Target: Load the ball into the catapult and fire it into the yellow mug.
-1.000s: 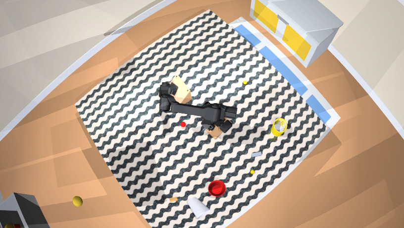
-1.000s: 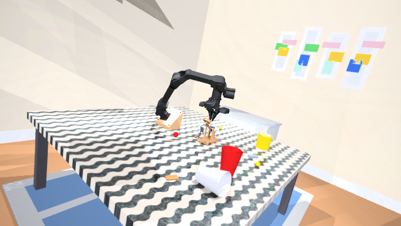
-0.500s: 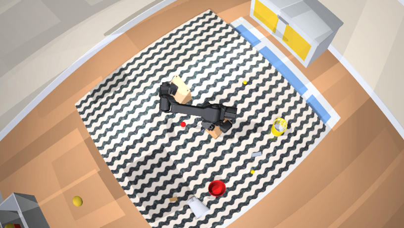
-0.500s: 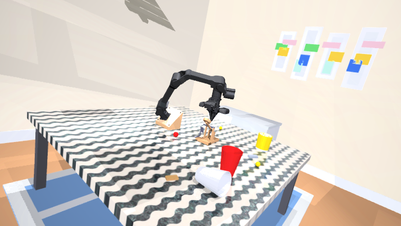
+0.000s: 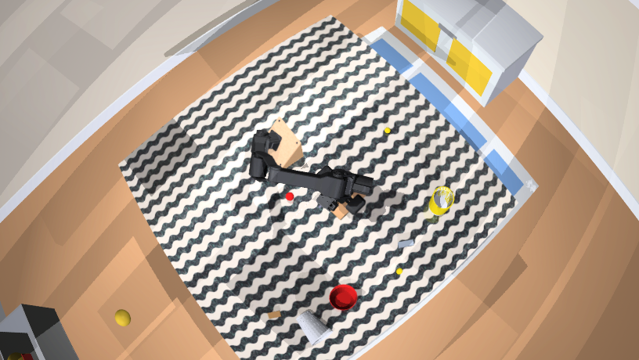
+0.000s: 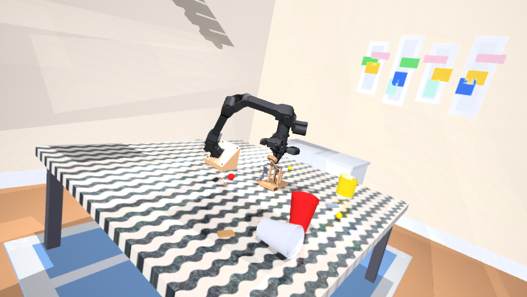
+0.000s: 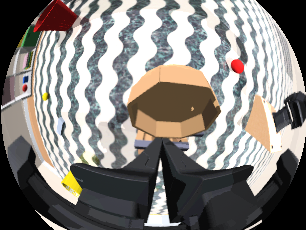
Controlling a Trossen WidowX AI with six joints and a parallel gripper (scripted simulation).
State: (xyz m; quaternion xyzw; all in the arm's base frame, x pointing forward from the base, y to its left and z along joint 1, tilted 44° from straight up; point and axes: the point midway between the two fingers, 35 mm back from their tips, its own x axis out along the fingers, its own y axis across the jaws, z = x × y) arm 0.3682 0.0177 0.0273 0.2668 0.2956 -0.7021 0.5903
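The wooden catapult is 40 mm below my gripper tip and 20 mm behind it. Also, from my gripper tip: red ball 160 mm behind, 100 mm to the right, 100 mm below; red cup 260 mm ahead, 250 mm to the right, 90 mm below; grey block 280 mm ahead, 110 mm below, 60 mm to the left.
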